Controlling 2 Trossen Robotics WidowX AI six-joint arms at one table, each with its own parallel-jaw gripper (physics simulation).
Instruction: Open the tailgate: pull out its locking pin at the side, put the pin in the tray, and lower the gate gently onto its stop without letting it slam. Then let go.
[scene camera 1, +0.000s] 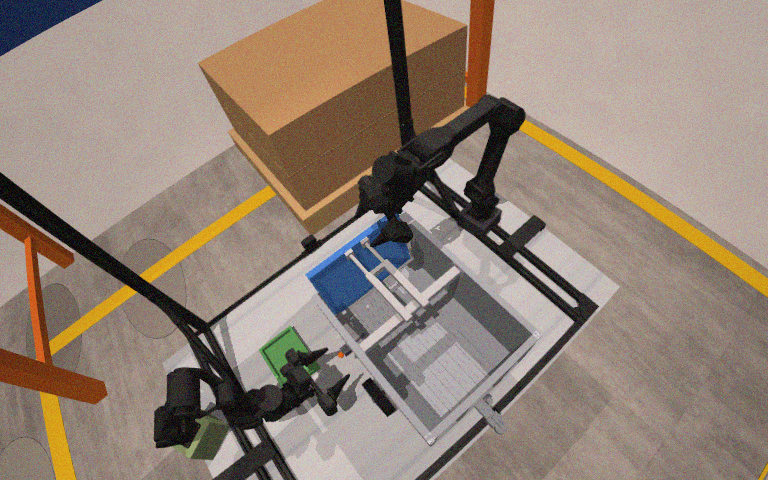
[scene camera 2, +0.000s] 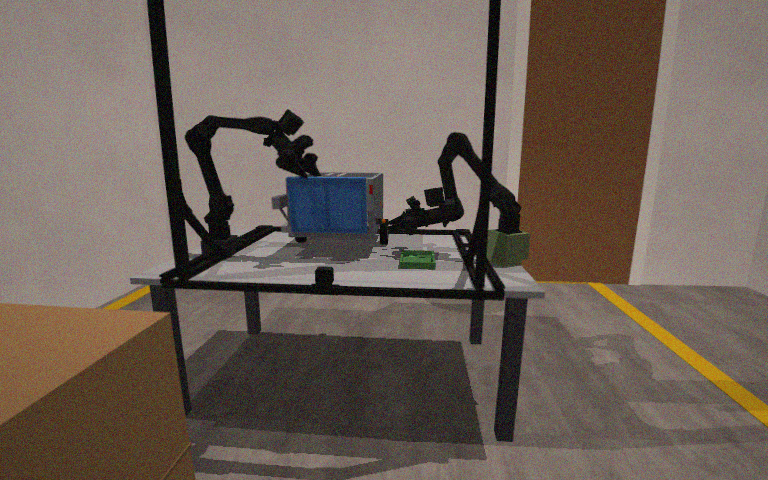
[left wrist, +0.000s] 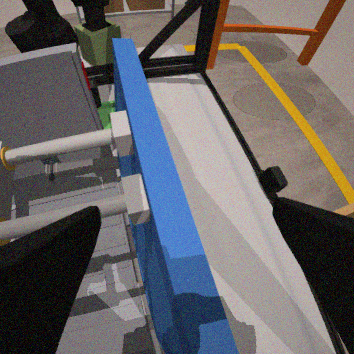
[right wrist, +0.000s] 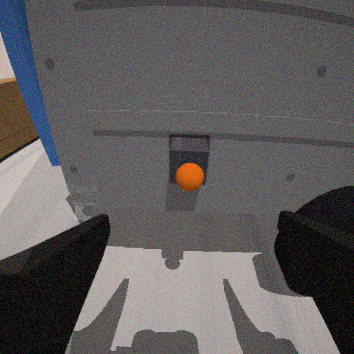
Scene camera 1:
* left gripper
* right gripper
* blue tailgate
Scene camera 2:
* left gripper
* right gripper
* blue tailgate
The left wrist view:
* left gripper
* blue tailgate
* grey truck bed
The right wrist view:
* right gripper
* blue tailgate
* grey truck bed
